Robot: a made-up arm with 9 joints. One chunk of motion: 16 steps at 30 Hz.
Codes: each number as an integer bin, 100 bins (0 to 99) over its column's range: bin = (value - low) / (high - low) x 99, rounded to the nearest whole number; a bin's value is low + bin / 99 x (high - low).
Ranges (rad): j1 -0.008..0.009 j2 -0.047..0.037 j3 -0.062..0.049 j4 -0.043..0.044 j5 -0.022..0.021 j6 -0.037..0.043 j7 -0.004..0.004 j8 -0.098..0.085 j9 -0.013..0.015
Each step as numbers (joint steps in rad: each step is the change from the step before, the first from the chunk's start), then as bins.
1 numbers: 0.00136 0.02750 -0.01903 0.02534 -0.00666 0.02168 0.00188 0.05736 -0.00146
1 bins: 55 88 38 78 35 73 73 84 41
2 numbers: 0.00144 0.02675 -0.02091 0.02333 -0.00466 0.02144 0.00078 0.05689 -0.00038
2 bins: 55 87 37 75 40 72 59 84 45
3 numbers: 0.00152 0.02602 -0.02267 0.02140 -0.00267 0.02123 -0.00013 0.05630 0.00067
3 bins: 55 86 35 73 45 72 48 83 48
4 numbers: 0.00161 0.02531 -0.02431 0.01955 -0.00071 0.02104 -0.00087 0.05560 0.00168
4 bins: 56 85 34 71 49 72 39 83 52
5 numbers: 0.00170 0.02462 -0.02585 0.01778 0.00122 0.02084 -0.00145 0.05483 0.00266
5 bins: 56 84 32 69 53 72 32 83 55
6 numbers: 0.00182 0.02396 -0.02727 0.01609 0.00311 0.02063 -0.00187 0.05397 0.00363
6 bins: 57 84 31 67 58 71 26 82 59
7 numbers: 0.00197 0.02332 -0.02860 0.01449 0.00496 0.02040 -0.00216 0.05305 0.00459
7 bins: 58 83 30 65 62 71 23 82 62
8 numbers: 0.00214 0.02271 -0.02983 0.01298 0.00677 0.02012 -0.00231 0.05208 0.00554
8 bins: 59 82 29 64 66 71 21 81 66
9 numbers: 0.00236 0.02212 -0.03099 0.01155 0.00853 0.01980 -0.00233 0.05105 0.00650
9 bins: 60 81 28 62 70 70 21 81 69
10 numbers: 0.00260 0.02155 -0.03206 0.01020 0.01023 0.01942 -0.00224 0.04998 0.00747
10 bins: 62 81 27 61 74 70 22 80 72
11 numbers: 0.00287 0.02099 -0.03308 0.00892 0.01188 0.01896 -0.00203 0.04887 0.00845
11 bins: 63 80 26 59 78 69 24 79 76
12 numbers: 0.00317 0.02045 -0.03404 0.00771 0.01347 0.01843 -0.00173 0.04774 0.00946
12 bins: 65 79 25 58 82 69 28 79 79
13 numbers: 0.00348 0.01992 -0.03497 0.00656 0.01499 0.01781 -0.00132 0.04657 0.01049
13 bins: 67 79 24 56 85 68 33 78 83
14 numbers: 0.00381 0.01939 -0.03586 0.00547 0.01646 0.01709 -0.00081 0.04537 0.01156
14 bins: 69 78 23 55 89 67 39 78 87
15 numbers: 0.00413 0.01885 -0.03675 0.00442 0.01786 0.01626 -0.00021 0.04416 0.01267
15 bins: 71 78 23 54 92 66 47 77 91
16 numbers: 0.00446 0.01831 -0.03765 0.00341 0.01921 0.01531 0.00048 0.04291 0.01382
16 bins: 73 77 22 53 95 65 55 76 95
